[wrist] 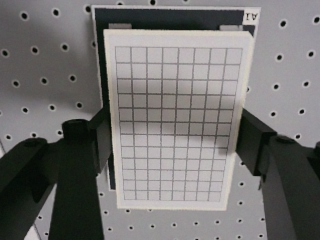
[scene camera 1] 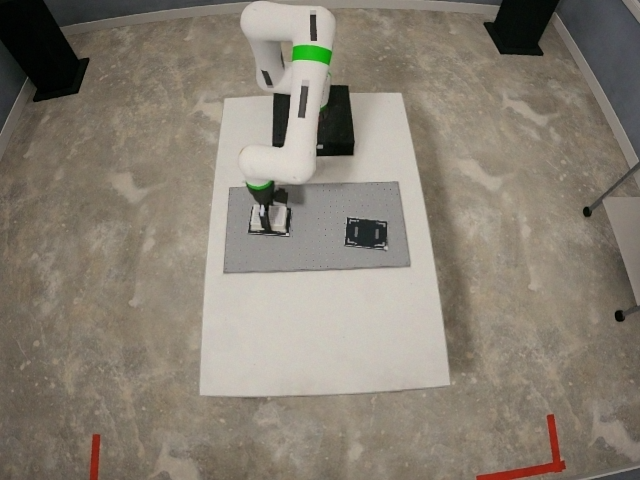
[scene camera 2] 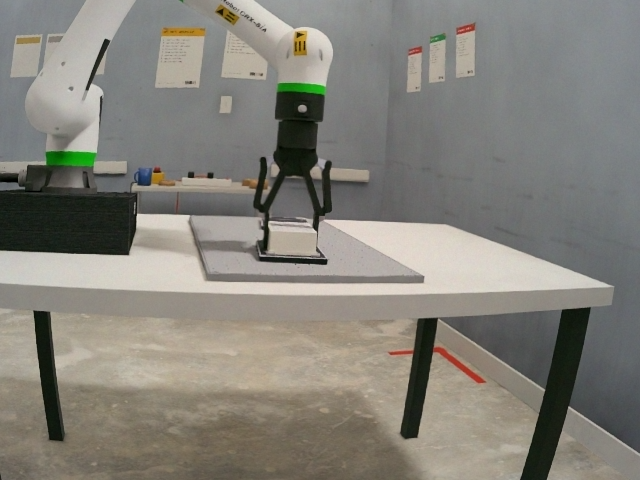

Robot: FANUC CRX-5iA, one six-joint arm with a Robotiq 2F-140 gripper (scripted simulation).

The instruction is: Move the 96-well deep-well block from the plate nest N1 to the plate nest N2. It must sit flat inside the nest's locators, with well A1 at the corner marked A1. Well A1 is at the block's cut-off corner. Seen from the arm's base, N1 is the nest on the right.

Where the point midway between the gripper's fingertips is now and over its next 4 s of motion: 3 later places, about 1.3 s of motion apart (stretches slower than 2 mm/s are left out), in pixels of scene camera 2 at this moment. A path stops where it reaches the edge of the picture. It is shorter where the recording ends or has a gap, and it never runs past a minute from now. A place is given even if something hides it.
My gripper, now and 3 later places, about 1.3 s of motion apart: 289, 248; 291, 221; 290, 208; 289, 202
